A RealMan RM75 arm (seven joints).
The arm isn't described. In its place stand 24 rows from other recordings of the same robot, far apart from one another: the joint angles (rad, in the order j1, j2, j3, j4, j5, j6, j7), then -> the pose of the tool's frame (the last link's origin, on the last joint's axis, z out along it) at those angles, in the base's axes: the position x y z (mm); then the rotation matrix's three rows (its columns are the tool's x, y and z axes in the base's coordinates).
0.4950 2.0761 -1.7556 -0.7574 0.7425 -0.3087 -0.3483 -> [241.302, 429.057, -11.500], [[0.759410, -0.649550, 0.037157], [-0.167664, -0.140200, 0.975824], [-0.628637, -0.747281, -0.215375]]
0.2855 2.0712 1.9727 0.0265 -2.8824 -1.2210 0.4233 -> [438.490, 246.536, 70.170], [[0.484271, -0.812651, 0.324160], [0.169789, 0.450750, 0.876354], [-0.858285, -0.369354, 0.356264]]
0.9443 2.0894 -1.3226 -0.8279 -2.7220 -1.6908 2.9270 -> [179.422, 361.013, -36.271], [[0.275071, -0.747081, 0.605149], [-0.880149, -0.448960, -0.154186], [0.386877, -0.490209, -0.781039]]
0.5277 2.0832 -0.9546 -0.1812 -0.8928 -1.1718 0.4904 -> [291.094, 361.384, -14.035], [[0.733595, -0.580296, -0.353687], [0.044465, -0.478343, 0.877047], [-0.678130, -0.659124, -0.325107]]
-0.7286 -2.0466 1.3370 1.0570 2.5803 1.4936 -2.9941 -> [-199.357, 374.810, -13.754], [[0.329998, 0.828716, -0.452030], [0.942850, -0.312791, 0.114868], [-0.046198, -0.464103, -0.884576]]
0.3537 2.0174 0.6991 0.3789 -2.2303 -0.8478 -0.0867 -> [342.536, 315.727, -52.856], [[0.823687, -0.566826, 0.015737], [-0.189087, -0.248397, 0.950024], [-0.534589, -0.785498, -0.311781]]
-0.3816 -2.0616 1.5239 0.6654 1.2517 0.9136 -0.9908 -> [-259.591, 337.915, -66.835], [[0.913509, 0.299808, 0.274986], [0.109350, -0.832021, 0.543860], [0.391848, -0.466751, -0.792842]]
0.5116 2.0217 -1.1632 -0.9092 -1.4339 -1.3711 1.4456 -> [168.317, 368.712, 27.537], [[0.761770, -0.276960, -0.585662], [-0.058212, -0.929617, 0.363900], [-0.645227, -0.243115, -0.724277]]
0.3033 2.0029 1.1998 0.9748 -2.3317 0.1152 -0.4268 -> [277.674, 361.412, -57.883], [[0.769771, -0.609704, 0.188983], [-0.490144, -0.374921, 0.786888], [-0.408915, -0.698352, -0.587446]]
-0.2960 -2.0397 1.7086 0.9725 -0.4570 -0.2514 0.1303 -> [-308.646, 372.141, -23.278], [[0.661599, 0.665619, -0.345310], [0.589504, -0.177084, 0.788116], [0.463436, -0.724978, -0.509543]]
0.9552 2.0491 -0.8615 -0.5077 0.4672 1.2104 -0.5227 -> [223.870, 413.424, -37.508], [[0.356887, -0.882437, 0.306491], [-0.932403, -0.316460, 0.174577], [-0.057061, -0.348077, -0.935728]]
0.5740 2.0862 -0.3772 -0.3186 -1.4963 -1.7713 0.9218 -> [230.303, 334.006, 39.984], [[0.369304, -0.479698, -0.795930], [0.191520, -0.798803, 0.570293], [-0.909359, -0.363048, -0.203130]]
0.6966 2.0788 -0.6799 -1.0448 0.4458 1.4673 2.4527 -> [262.150, 388.124, 60.814], [[-0.432580, 0.856616, 0.281218], [0.871477, 0.317322, 0.373944], [0.231090, 0.406835, -0.883789]]
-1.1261 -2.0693 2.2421 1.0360 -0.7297 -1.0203 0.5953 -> [-48.159, 344.736, -153.962], [[0.842060, -0.326511, -0.429333], [-0.202553, -0.929130, 0.309339], [-0.499908, -0.173519, -0.848518]]
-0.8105 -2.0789 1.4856 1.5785 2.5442 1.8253 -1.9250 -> [-70.577, 336.374, 5.289], [[0.832371, -0.339825, -0.437810], [-0.293187, -0.940366, 0.172493], [-0.470319, -0.015217, -0.882365]]
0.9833 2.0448 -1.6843 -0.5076 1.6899 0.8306 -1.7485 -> [101.823, 418.719, -105.538], [[0.981211, -0.022377, -0.191634], [0.034323, -0.957162, 0.287510], [-0.189859, -0.288686, -0.938410]]
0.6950 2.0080 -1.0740 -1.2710 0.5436 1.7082 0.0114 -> [195.317, 375.442, 63.098], [[0.121970, -0.913499, 0.388126], [-0.977762, -0.043372, 0.205183], [-0.170600, -0.404521, -0.898475]]
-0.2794 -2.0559 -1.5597 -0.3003 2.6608 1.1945 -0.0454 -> [-375.268, 307.283, 73.306], [[0.742264, 0.669395, -0.030892], [-0.193850, 0.258624, 0.946328], [0.641456, -0.696437, 0.321729]]
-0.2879 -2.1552 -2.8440 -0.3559 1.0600 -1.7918 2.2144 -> [-320.527, 255.824, 91.132], [[0.234949, 0.831329, 0.503678], [-0.454711, -0.363984, 0.812868], [0.859091, -0.420010, 0.292496]]
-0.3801 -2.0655 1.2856 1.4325 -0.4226 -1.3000 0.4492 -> [-256.594, 356.089, 51.755], [[0.593199, 0.631196, -0.499707], [0.798085, -0.379556, 0.467972], [0.105716, -0.676409, -0.728900]]
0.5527 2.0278 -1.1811 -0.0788 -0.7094 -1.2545 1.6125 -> [292.150, 354.304, -12.807], [[-0.190608, -0.896478, -0.399994], [-0.473280, -0.273061, 0.837523], [-0.860044, 0.348947, -0.372237]]
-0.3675 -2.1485 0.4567 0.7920 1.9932 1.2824 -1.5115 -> [-342.052, 318.406, 40.325], [[0.588678, 0.798546, 0.125632], [0.462537, -0.460200, 0.757809], [0.662961, -0.387996, -0.640267]]
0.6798 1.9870 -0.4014 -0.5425 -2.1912 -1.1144 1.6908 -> [305.865, 410.322, 53.729], [[0.583344, -0.809866, -0.061856], [-0.549458, -0.449563, 0.704265], [-0.598169, -0.376842, -0.707237]]
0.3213 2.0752 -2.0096 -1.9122 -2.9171 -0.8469 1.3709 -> [48.052, 313.374, -20.868], [[0.223837, 0.971589, -0.076888], [0.677941, -0.098536, 0.728483], [0.700210, -0.215187, -0.680736]]
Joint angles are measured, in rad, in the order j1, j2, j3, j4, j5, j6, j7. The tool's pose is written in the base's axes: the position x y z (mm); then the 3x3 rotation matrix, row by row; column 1 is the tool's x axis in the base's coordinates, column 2 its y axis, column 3 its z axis. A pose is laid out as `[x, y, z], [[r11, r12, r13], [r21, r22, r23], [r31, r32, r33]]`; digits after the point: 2 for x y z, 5 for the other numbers.
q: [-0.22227, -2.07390, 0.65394, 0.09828, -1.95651, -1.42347, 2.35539]
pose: [-368.16, 238.00, -8.78], [[0.42520, 0.87355, 0.23690], [0.15385, -0.32769, 0.93218], [0.89193, -0.35991, -0.27373]]
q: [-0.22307, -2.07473, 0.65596, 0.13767, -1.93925, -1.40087, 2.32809]
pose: [-369.36, 243.16, -5.08], [[0.43843, 0.86763, 0.23452], [0.16370, -0.33366, 0.92837], [0.88373, -0.36864, -0.28832]]
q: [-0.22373, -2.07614, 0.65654, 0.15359, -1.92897, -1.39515, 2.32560]
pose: [-368.91, 245.08, -4.19], [[0.45083, 0.86037, 0.23774], [0.16443, -0.34183, 0.92526], [0.87733, -0.37804, -0.29558]]
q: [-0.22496, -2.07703, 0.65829, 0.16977, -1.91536, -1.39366, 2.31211]
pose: [-367.66, 246.97, -3.42], [[0.45525, 0.85561, 0.24634], [0.16833, -0.35439, 0.91982], [0.87431, -0.37728, -0.30536]]
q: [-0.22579, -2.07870, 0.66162, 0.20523, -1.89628, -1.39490, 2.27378]
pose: [-365.20, 250.84, 0.03], [[0.45339, 0.85135, 0.26390], [0.17181, -0.37400, 0.91137], [0.87459, -0.36787, -0.31584]]
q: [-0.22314, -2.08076, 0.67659, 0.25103, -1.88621, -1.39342, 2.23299]
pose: [-362.77, 254.95, 4.70], [[0.45644, 0.84440, 0.28046], [0.17398, -0.39383, 0.90257], [0.87258, -0.36317, -0.32667]]
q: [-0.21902, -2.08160, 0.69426, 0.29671, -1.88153, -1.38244, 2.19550]
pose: [-361.77, 259.09, 9.75], [[0.46332, 0.83872, 0.28615], [0.17868, -0.40468, 0.89683], [0.86799, -0.36439, -0.33736]]
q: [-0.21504, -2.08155, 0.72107, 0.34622, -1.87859, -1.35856, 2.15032]
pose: [-361.23, 264.26, 14.38], [[0.47066, 0.83550, 0.28357], [0.19316, -0.41117, 0.89086], [0.86091, -0.36452, -0.35491]]
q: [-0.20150, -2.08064, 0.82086, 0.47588, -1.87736, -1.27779, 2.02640]
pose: [-357.27, 278.12, 22.35], [[0.48971, 0.82978, 0.26767], [0.24541, -0.42577, 0.87091], [0.83663, -0.36081, -0.41214]]
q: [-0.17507, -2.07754, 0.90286, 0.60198, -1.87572, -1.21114, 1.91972]
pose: [-352.37, 287.48, 32.84], [[0.50734, 0.82470, 0.24995], [0.27331, -0.42906, 0.86093], [0.81726, -0.36847, -0.44308]]
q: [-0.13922, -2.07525, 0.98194, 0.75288, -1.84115, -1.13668, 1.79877]
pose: [-344.28, 295.57, 43.55], [[0.53640, 0.81396, 0.22305], [0.30335, -0.43257, 0.84903], [0.78756, -0.38776, -0.47895]]
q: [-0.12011, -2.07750, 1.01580, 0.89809, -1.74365, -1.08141, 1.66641]
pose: [-333.50, 304.30, 53.89], [[0.57294, 0.79740, 0.18945], [0.33421, -0.43837, 0.83435], [0.74836, -0.41472, -0.51766]]
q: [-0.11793, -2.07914, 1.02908, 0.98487, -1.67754, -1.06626, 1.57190]
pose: [-322.66, 310.73, 60.55], [[0.58736, 0.78874, 0.18138], [0.34910, -0.44910, 0.82246], [0.73016, -0.41976, -0.53913]]
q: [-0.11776, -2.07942, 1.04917, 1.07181, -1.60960, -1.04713, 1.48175]
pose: [-310.64, 317.49, 66.60], [[0.60949, 0.77474, 0.16820], [0.36034, -0.45970, 0.81168], [0.70616, -0.43411, -0.55936]]
